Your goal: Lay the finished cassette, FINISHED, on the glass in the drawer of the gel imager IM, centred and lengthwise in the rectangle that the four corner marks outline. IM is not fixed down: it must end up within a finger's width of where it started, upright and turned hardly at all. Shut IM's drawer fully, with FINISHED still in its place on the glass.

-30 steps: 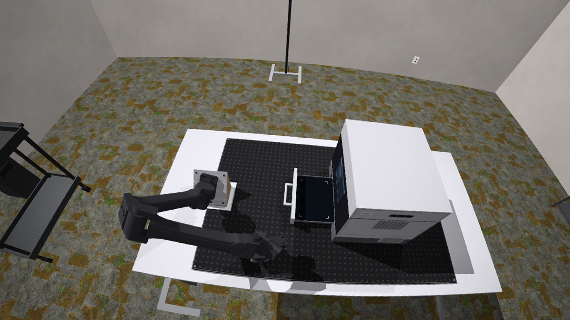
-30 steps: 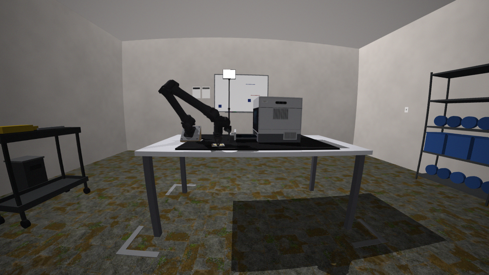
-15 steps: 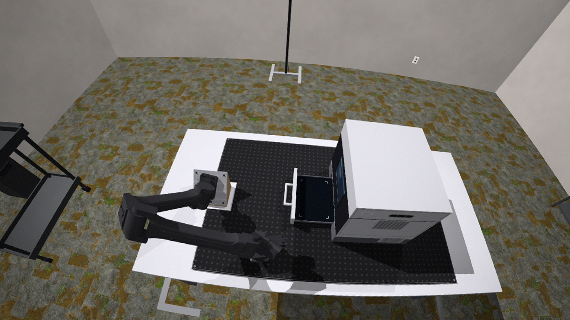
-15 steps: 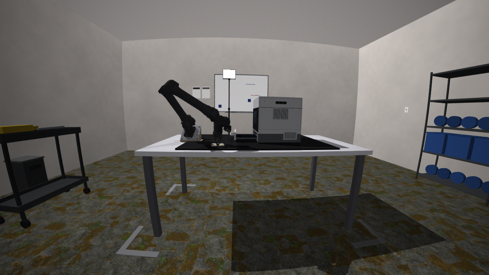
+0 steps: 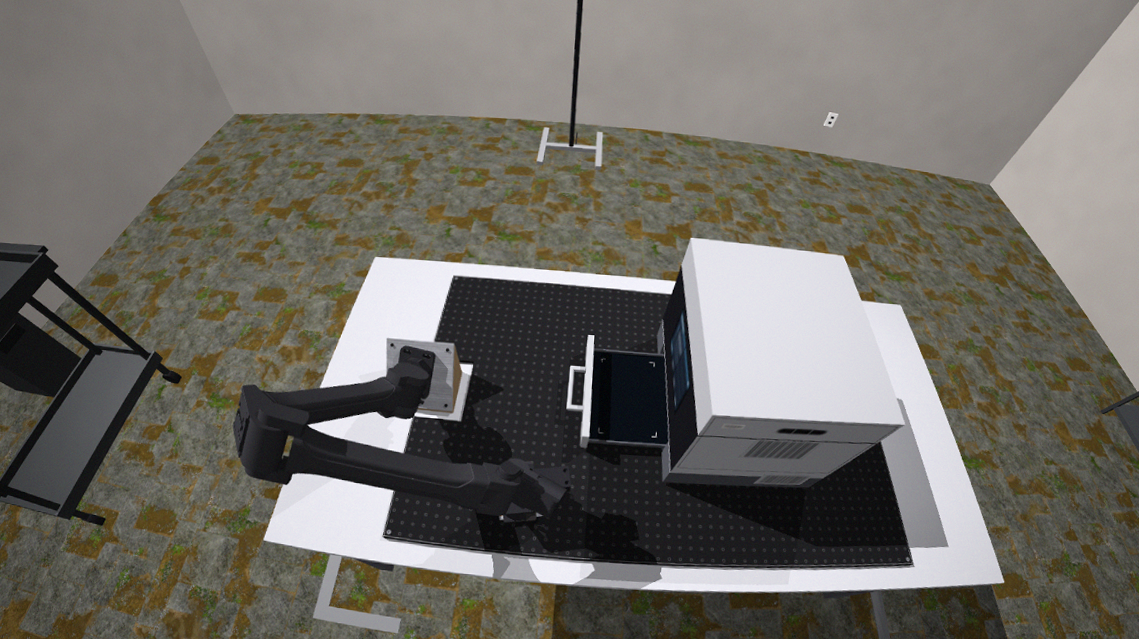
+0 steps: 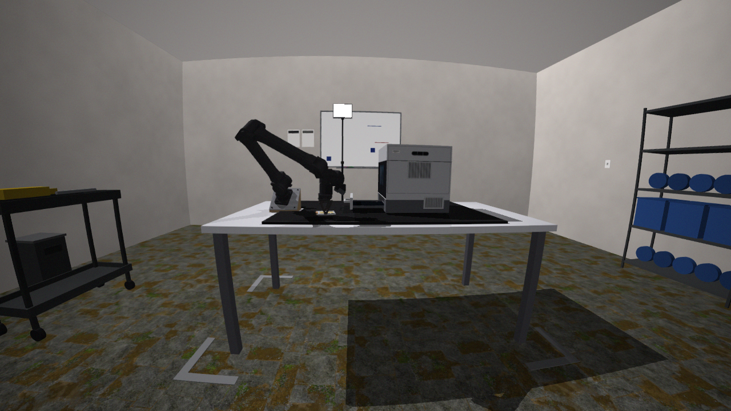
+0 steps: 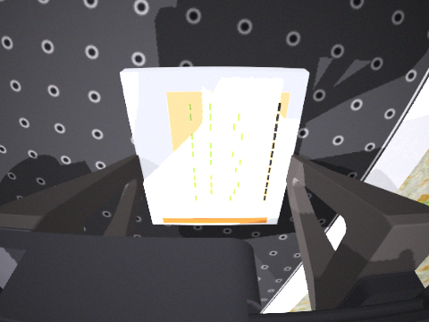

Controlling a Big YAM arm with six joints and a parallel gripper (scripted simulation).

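Now: hand 300 mm to the right of the imager drawer, 220 mm short of it and 10 mm below it. Round my hand: finished cassette: 10 mm below, 10 mm behind.
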